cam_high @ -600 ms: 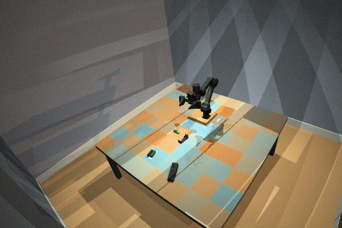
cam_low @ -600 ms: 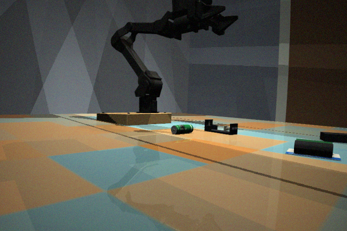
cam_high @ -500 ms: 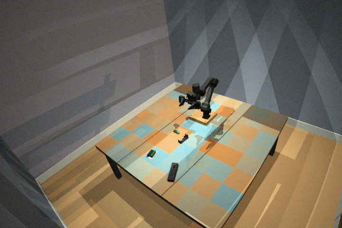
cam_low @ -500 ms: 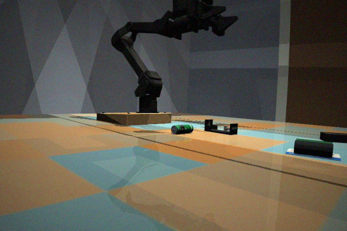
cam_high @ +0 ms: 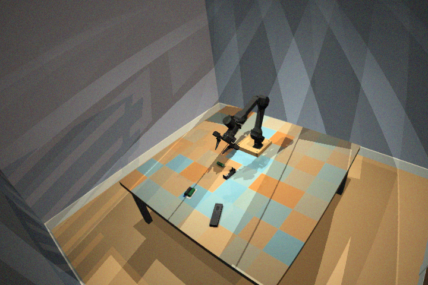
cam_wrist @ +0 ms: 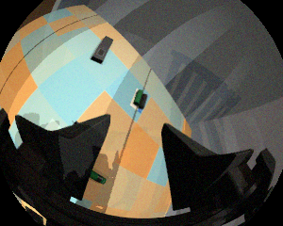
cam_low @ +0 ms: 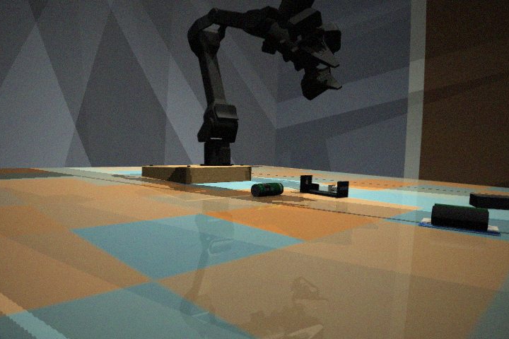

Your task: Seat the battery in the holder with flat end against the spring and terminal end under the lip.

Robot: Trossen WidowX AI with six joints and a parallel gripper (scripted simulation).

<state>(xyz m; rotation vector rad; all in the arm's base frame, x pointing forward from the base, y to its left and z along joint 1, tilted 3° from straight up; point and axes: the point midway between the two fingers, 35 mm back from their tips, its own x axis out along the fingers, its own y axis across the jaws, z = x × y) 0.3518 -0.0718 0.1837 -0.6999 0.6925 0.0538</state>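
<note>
Right now my gripper tip is 90 mm past the green battery, 80 mm to the left of it and 210 mm above it. The rest, counted from my gripper tip: long black bar: 290 mm ahead, 150 mm to the left, 200 mm below; then white-blue card: 230 mm ahead, 110 mm to the right, 210 mm below.
</note>
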